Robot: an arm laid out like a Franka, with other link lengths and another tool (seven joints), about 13 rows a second.
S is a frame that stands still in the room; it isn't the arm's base.
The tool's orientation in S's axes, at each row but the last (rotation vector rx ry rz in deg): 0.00, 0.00, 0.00; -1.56, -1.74, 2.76; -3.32, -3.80, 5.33; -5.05, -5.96, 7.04
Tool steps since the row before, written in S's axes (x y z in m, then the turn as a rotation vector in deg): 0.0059, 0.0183, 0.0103, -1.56, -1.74, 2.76; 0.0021, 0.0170, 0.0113, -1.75, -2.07, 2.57; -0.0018, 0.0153, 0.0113, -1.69, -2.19, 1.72; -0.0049, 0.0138, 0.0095, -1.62, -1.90, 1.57
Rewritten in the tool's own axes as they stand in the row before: 0.0059, 0.0183, 0.0103, -1.56, -1.74, 2.76; 0.0033, 0.0166, 0.0117, -1.77, -2.06, 2.57; 0.0004, 0.0147, 0.0122, -1.78, -2.13, 1.71; -0.0022, 0.0133, 0.0111, -1.69, -1.84, 1.58
